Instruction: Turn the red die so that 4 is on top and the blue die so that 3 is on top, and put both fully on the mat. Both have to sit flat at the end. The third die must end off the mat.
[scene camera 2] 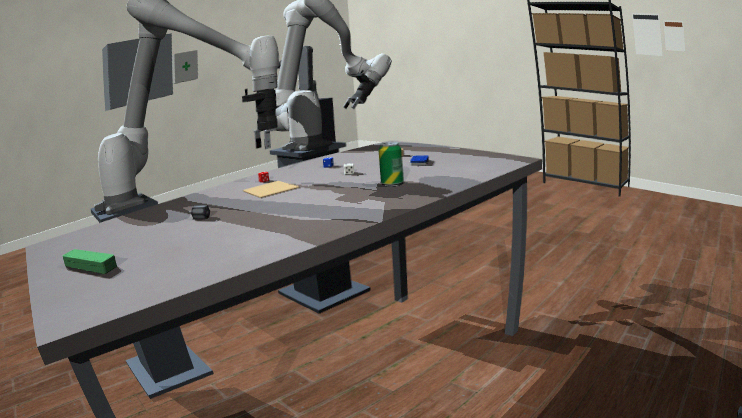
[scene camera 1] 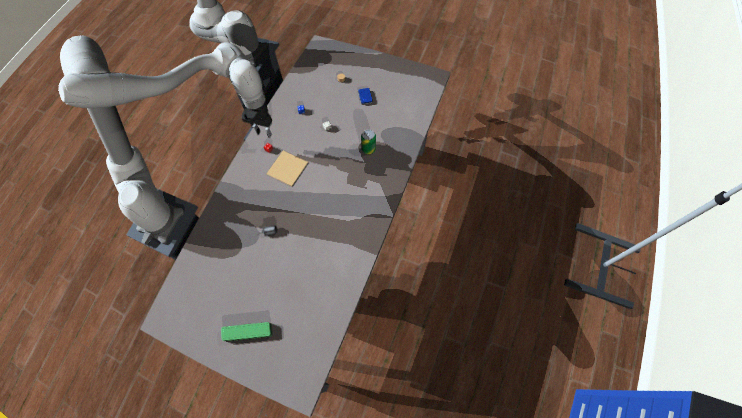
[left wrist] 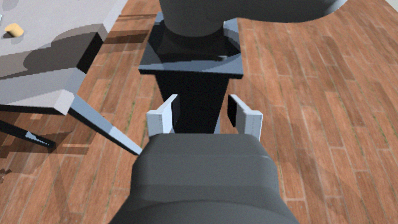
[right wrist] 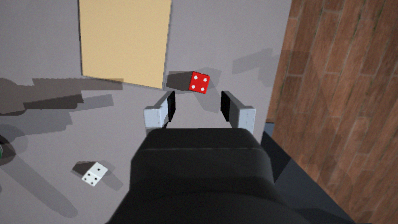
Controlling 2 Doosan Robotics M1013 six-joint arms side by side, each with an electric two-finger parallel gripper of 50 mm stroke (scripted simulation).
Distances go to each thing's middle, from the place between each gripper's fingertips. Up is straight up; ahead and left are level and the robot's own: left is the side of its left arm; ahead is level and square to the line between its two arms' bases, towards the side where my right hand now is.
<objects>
I see my right gripper [scene camera 2: 263,148] 130 mm above the tan mat [scene camera 1: 287,167], 120 mm short of it and 80 mm to the left of it.
My left gripper is now 490 mm short of the tan mat, 980 mm to the left of it and 160 mm above it.
</objects>
